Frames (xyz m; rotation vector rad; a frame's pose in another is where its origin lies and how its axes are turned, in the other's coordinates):
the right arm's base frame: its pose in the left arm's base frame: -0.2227 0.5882 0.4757 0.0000 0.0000 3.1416
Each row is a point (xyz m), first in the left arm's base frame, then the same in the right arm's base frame.
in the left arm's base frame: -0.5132 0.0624 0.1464
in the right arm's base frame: 0.2905 0.5258 -0.3293
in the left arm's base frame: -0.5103 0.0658 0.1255
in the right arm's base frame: 0.2876 0.5224 -0.3502
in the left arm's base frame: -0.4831 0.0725 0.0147
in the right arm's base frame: 0.2604 0.5157 -0.4610
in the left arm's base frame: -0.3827 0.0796 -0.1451
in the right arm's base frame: 0.1600 0.5086 -0.6208
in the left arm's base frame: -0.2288 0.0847 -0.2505
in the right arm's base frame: 0.0061 0.5035 -0.7262
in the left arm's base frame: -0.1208 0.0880 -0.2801
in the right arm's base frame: -0.1019 0.5002 -0.7558
